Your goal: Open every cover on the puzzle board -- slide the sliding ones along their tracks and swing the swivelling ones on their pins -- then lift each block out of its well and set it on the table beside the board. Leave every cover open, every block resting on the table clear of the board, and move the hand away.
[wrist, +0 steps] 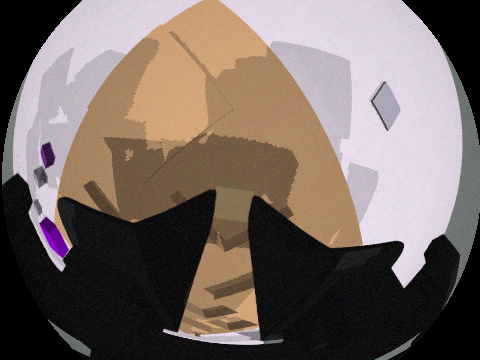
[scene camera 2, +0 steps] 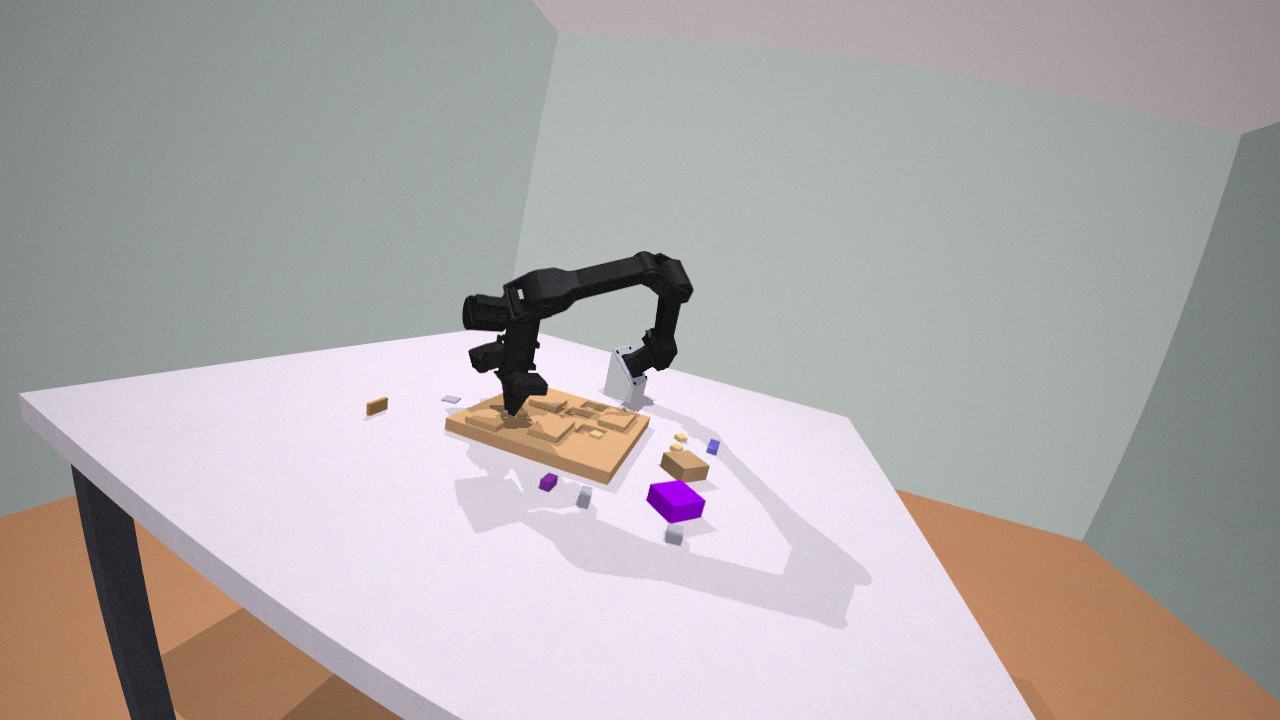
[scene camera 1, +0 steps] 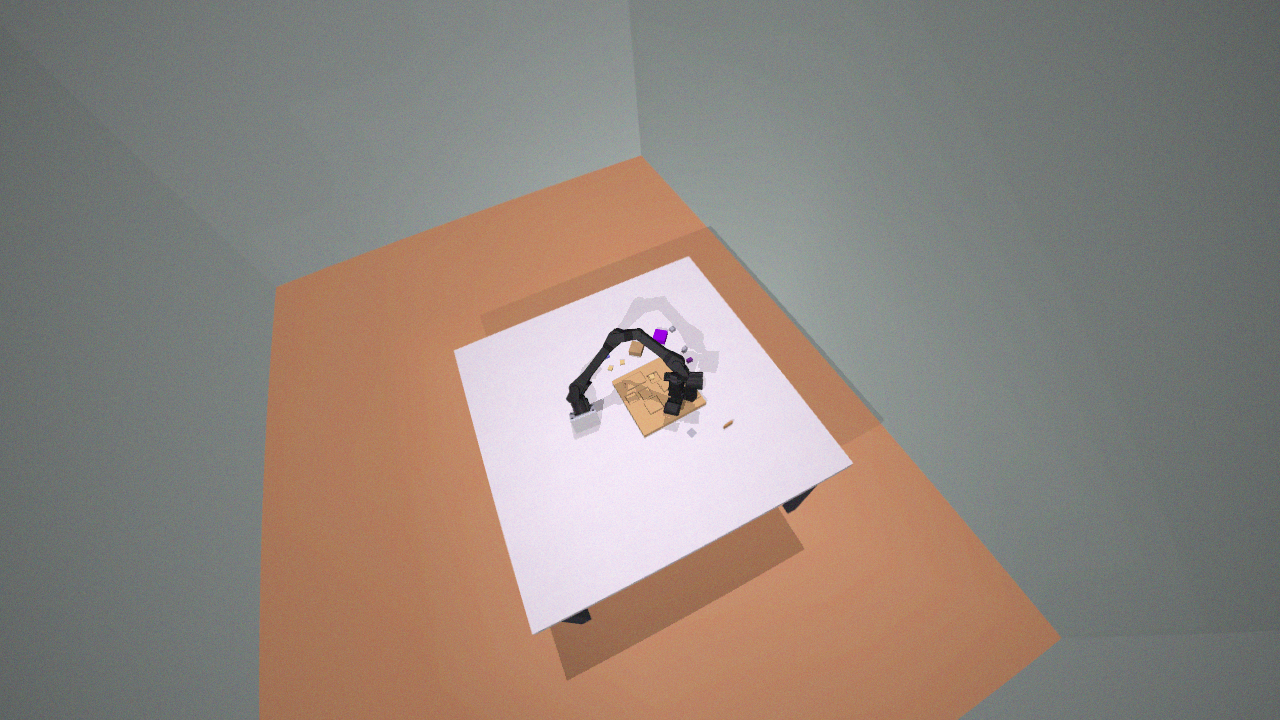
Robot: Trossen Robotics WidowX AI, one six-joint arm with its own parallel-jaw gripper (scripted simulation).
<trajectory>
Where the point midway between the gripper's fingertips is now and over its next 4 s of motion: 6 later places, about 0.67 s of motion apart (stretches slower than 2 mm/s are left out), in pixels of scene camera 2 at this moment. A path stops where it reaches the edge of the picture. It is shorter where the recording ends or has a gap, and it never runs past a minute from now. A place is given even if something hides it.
My gripper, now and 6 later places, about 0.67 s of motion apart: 509,414; 512,404; 513,392; 515,368; 499,353; 487,344; 481,348
</trajectory>
